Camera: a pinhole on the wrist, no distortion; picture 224 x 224 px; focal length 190.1 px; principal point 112.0 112.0 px. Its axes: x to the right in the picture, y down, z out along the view. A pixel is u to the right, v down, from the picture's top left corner.
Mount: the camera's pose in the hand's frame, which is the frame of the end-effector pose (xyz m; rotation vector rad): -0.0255 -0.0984 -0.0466 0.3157 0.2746 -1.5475
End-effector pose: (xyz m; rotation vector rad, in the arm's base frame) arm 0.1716 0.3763 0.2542 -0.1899 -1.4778 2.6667
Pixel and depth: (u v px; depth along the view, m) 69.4 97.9 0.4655
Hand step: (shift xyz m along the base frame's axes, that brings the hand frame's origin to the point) 0.0107 -0.2735 0.3735
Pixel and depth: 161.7 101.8 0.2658
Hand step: 0.0232 -0.0146 0.3159
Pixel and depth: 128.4 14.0 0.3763
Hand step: 0.1871 -0.1298 0.3916
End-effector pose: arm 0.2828 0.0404 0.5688 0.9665 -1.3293 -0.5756
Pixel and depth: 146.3 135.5 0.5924
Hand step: -0.3743 -0.3580 -0.3515
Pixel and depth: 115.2 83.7 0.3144
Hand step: -0.2126 -0.1072 -0.2375
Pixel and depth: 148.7 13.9 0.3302
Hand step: -0.2163 -0.0340 -0.3539
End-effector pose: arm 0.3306 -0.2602 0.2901 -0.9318 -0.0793 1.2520
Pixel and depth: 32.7 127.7 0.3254
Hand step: -0.0928 0.1629 0.2594
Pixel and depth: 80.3 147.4 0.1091
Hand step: 0.0583 0.0265 0.1208
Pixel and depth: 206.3 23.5 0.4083
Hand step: 0.1227 -0.0500 0.5362
